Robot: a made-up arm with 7 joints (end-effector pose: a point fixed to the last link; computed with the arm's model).
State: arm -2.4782 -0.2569 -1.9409 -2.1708 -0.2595 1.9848 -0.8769
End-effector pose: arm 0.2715 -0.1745 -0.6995 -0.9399 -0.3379 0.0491 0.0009
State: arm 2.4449 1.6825 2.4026 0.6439 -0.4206 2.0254 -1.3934
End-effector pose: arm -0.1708 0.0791 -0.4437 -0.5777 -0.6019 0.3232 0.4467
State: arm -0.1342 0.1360 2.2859 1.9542 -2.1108 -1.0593 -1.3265
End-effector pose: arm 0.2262 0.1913 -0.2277 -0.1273 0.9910 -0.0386 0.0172
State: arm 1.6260 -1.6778 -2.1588 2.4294 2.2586 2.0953 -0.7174
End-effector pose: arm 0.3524 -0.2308 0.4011 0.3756 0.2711 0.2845 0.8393
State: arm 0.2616 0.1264 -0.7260 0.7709 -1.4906 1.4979 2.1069
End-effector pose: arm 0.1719 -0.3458 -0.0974 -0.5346 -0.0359 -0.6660 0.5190
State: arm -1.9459 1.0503 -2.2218 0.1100 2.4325 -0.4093 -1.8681
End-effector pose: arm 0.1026 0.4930 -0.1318 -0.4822 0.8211 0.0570 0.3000
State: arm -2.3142 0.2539 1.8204 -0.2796 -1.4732 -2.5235 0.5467
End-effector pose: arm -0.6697 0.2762 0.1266 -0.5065 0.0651 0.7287 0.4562
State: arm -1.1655 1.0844 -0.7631 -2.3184 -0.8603 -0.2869 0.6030
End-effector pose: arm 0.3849 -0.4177 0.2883 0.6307 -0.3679 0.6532 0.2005
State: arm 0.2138 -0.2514 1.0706 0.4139 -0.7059 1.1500 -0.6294
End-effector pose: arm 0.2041 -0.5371 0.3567 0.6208 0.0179 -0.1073 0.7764
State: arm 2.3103 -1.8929 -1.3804 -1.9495 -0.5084 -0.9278 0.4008
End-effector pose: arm 0.0063 0.6311 0.0444 -0.2207 0.6137 0.7323 0.1960
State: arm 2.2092 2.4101 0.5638 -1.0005 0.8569 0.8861 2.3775
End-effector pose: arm 0.0476 0.2129 0.2972 0.3665 -0.4831 -0.3440 0.7169
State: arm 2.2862 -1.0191 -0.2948 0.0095 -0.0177 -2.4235 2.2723
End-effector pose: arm 0.0948 0.3074 0.3257 -0.4102 -0.5726 -0.7039 0.0921
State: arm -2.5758 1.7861 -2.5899 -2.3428 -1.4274 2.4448 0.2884
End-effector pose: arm 0.4313 0.4935 0.6453 0.1331 0.1848 0.2554 0.9396
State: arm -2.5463 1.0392 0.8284 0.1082 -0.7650 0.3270 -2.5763
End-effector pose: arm -0.3587 0.0424 0.1306 0.5294 -0.2594 -0.1801 0.7874
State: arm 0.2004 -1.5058 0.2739 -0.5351 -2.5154 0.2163 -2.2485
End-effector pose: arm 0.5100 0.0343 -0.0231 0.1549 0.9323 0.3256 0.0298
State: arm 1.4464 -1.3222 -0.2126 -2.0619 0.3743 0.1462 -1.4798
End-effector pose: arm -0.0748 -0.1026 -0.3568 0.9578 0.0260 -0.2498 0.1400
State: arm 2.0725 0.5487 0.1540 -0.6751 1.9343 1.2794 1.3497
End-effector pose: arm -0.5384 -0.0589 -0.1122 0.5044 -0.8529 -0.0086 0.1347
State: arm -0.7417 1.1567 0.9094 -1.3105 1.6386 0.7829 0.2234
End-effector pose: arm 0.2824 0.2959 0.3175 -0.4832 -0.6357 -0.5631 0.2128
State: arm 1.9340 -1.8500 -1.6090 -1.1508 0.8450 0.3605 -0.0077
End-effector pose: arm 0.0938 0.2049 -0.4440 -0.8476 -0.1444 0.3866 0.3335
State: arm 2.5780 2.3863 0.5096 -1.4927 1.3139 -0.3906 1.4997
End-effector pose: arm 0.0141 -0.1730 0.1127 0.9029 -0.3397 0.0673 0.2549
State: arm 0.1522 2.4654 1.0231 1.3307 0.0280 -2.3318 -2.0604
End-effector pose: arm 0.0299 -0.2282 0.3065 0.5417 0.1733 0.4793 0.6684
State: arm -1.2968 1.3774 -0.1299 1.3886 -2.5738 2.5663 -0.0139
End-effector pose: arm 0.6733 0.2410 -0.0992 -0.7665 -0.1684 -0.4484 0.4280
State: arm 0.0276 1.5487 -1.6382 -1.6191 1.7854 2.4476 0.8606
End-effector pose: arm -0.0062 -0.3431 0.3166 0.4637 -0.0127 -0.5823 0.6676
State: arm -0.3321 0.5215 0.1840 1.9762 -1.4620 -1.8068 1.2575
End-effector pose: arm -0.0870 0.5751 -0.1282 -0.3241 -0.9056 -0.2259 0.1542
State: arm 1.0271 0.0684 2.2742 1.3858 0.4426 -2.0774 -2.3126
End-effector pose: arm -0.1657 0.1706 0.0586 -0.3272 0.0918 0.2926 0.8938
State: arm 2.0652 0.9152 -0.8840 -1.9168 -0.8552 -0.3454 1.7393
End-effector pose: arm -0.3568 0.2764 -0.1702 0.3986 0.9160 0.0256 0.0362
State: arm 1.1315 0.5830 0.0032 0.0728 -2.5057 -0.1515 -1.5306
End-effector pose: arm 0.3756 0.2975 -0.3251 -0.6460 -0.3422 -0.6207 0.2832
